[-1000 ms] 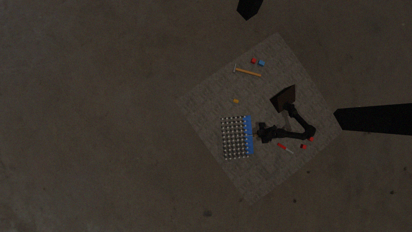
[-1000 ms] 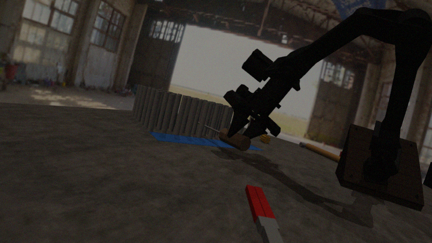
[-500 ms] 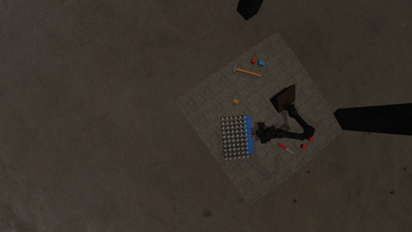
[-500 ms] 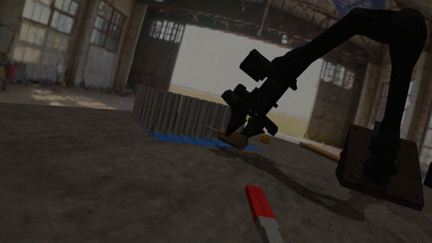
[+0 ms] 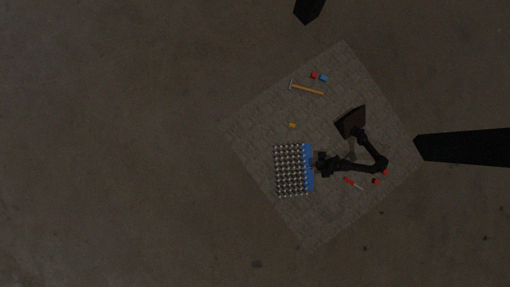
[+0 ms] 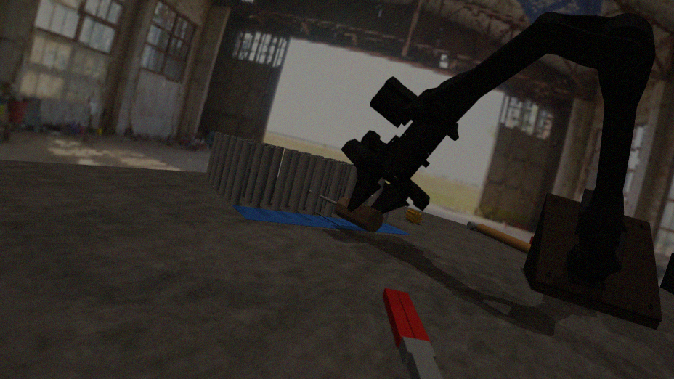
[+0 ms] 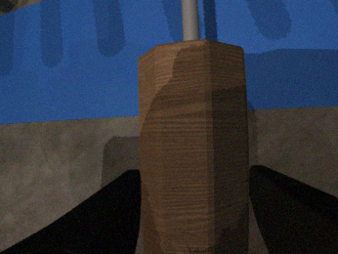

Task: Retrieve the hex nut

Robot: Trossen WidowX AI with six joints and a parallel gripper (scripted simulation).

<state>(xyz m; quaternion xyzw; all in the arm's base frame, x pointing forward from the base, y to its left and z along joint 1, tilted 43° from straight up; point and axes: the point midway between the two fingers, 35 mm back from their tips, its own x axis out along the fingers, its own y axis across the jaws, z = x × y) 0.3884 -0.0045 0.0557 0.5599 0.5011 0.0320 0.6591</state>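
My gripper tip is now 50 mm short of the blue taped strip, 40 mm to the left of it and 40 mm above it. From my gripper tip the other things lie so: red-handled tool (160 mm behind, 320 mm to the left, 30 mm below); hook tool (90 mm ahead, 60 mm to the right); small yellow tool (50 mm behind, 380 mm to the right, 20 mm below).
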